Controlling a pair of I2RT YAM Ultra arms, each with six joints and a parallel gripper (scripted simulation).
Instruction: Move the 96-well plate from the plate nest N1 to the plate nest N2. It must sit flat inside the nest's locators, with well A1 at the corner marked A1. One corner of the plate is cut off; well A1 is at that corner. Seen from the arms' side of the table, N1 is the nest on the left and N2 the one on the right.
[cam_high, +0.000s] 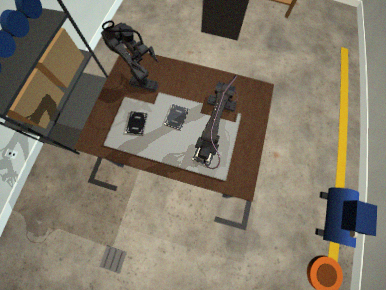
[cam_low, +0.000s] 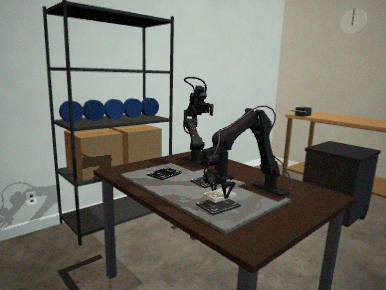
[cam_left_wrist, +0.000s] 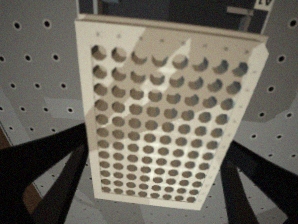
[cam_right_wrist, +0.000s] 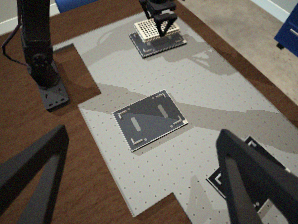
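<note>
Right now the 96-well plate is 29 cm ahead of my right hand, 40 cm to the left of it and 29 cm below it.
</note>
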